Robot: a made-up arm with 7 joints.
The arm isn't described. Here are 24 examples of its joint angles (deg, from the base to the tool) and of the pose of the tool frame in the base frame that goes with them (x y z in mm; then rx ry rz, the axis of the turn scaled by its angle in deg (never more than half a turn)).
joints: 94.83 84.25 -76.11 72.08 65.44 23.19 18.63
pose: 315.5 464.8 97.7 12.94 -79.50 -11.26
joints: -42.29 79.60 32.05 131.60 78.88 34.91 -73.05
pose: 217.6 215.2 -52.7 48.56 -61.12 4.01
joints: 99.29 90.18 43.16 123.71 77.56 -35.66 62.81
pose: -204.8 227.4 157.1 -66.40 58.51 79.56
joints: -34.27 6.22 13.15 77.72 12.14 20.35 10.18
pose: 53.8 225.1 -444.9 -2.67 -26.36 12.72
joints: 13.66 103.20 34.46 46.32 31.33 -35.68 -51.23
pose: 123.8 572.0 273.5 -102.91 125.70 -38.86
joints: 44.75 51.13 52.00 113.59 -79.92 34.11 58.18
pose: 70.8 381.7 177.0 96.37 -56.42 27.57
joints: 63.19 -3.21 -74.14 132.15 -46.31 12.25 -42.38
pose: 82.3 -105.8 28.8 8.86 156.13 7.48
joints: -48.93 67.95 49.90 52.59 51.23 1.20 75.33
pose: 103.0 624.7 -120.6 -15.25 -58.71 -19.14
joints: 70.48 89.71 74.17 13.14 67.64 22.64 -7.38
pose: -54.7 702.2 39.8 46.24 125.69 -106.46
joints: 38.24 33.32 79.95 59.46 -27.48 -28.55 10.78
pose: 174.0 579.6 -145.5 80.79 -103.53 39.63
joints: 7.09 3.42 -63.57 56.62 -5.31 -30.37 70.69
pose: 171.7 -85.5 -446.8 -88.68 -36.15 -111.63
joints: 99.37 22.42 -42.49 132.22 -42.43 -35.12 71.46
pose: 97.1 3.4 187.6 -91.07 41.37 92.52
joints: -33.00 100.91 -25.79 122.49 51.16 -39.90 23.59
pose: 148.4 252.9 -203.7 -52.41 -62.11 -64.18
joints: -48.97 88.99 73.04 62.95 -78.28 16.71 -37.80
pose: 246.4 545.6 107.7 -160.21 7.80 67.28
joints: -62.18 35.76 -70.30 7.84 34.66 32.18 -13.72
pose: -436.0 430.4 -246.2 29.97 89.61 -59.02
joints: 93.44 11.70 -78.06 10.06 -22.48 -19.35 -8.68
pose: 583.1 186.0 46.3 76.74 -86.67 -84.21
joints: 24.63 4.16 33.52 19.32 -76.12 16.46 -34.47
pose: 314.4 217.1 -480.6 67.07 -27.78 -27.51
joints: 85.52 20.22 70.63 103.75 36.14 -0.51 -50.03
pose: 103.9 457.2 92.0 24.55 84.38 -117.25
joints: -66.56 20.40 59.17 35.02 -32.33 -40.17 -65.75
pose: -374.8 448.6 -261.9 108.38 -18.72 -19.11
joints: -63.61 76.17 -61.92 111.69 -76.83 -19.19 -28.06
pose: -196.4 219.9 -248.8 -59.11 -69.15 -111.75
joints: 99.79 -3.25 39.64 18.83 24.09 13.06 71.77
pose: 555.6 150.2 174.1 -107.23 -118.61 -27.23
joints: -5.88 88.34 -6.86 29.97 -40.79 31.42 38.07
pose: 149.4 667.8 -50.0 68.22 44.77 -23.54
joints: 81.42 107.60 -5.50 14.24 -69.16 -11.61 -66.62
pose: -155.6 675.5 100.2 173.99 1.18 4.50
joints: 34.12 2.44 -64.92 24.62 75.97 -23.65 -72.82
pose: 363.5 26.1 -438.9 41.65 -48.00 47.08
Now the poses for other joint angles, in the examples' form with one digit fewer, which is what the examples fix.
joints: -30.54 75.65 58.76 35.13 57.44 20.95 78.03
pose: 87 675 -34 -19.4 -81.5 2.9
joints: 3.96 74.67 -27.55 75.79 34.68 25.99 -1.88
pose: 282 427 -210 36.3 -34.2 -24.7
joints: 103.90 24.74 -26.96 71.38 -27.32 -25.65 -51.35
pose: 326 157 350 -49.0 133.6 -17.5
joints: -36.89 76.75 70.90 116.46 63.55 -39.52 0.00
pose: 206 318 123 7.2 -163.8 -37.1
